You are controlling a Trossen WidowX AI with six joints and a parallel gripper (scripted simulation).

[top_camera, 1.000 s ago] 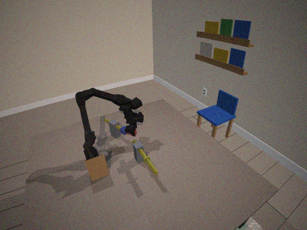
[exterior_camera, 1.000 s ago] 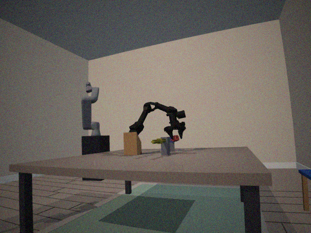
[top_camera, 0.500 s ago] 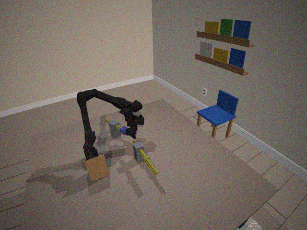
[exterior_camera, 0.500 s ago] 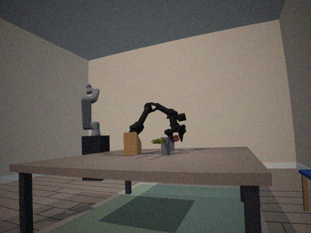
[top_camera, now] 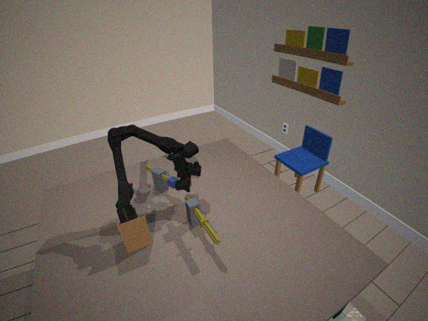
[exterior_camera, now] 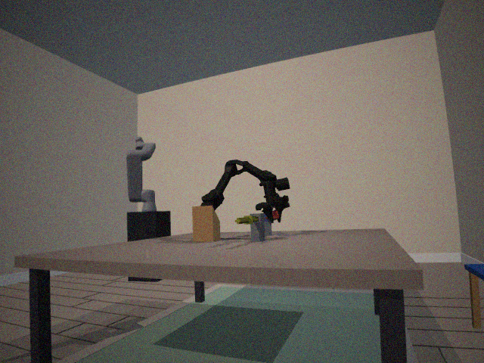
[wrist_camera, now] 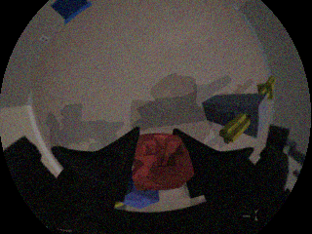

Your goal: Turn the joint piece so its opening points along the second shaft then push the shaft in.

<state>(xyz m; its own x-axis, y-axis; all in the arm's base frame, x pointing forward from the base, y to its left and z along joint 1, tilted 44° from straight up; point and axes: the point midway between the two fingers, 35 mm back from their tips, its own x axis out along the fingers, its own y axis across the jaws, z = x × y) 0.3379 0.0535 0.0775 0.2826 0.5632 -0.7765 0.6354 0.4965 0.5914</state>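
The red joint piece is 2 cm behind my gripper tip, 1 cm to the left of it and 3 cm above it.
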